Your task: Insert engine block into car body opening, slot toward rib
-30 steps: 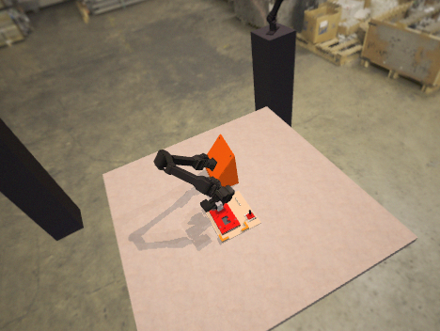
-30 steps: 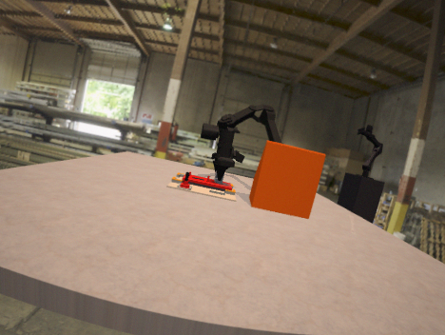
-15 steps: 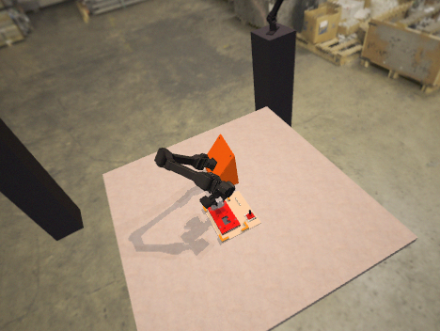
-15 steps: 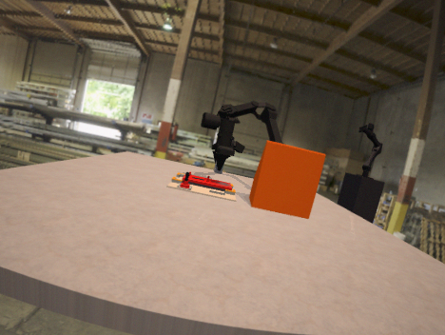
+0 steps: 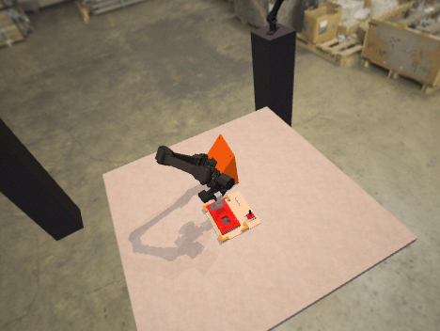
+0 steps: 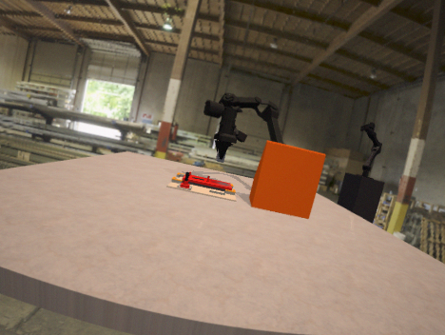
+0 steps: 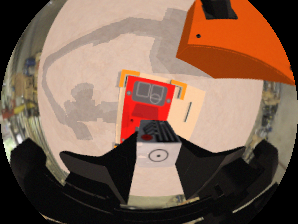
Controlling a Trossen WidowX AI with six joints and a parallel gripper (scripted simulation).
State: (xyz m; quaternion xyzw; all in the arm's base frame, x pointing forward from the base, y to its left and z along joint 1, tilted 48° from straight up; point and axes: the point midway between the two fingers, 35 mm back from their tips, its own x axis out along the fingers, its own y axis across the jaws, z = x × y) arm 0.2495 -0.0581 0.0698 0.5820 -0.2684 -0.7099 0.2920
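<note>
My gripper tip is 11 cm to the right of the black peg, 11 cm short of it and 9 cm above it. From my gripper tip the other things lie so: engine block 1 cm above.
</note>
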